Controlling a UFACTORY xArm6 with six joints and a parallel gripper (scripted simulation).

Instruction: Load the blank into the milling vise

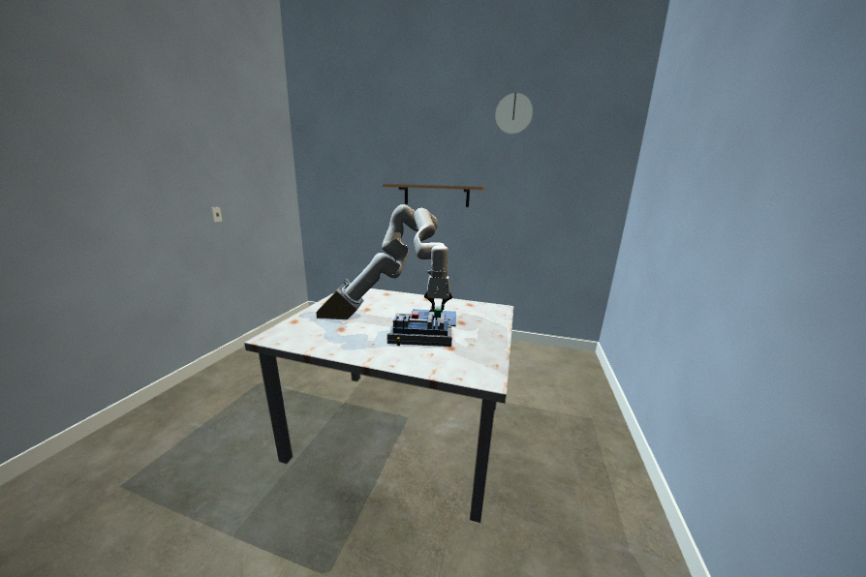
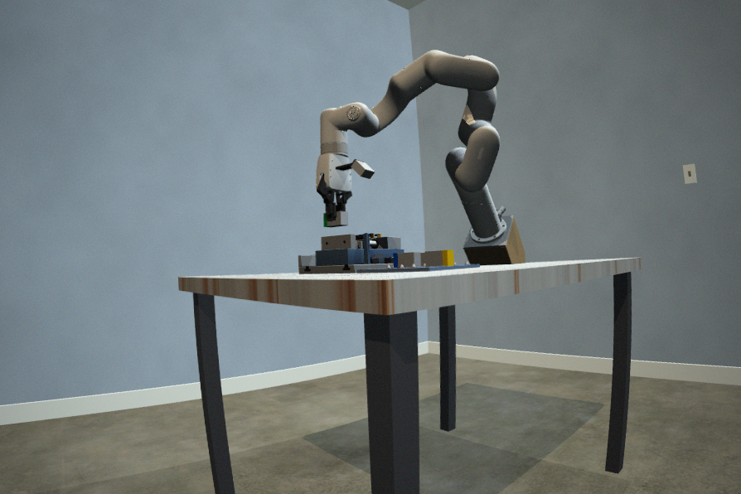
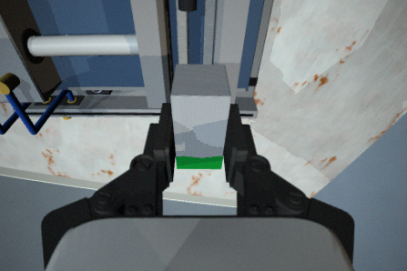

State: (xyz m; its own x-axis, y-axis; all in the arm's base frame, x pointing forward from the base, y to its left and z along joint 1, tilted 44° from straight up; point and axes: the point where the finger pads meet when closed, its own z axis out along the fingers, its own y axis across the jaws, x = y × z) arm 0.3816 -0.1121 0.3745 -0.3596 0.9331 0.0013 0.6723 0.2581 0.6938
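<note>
Now: hand 1 cm short of the fixed jaw, 3 cm to the right of it and 9 cm above it. From my hand the other things lie so: moving jaw 4 cm behind, 9 cm below; then work stop rod 4 cm behind, 6 cm to the left, 7 cm below; then green-ended blank 2 cm below.
</note>
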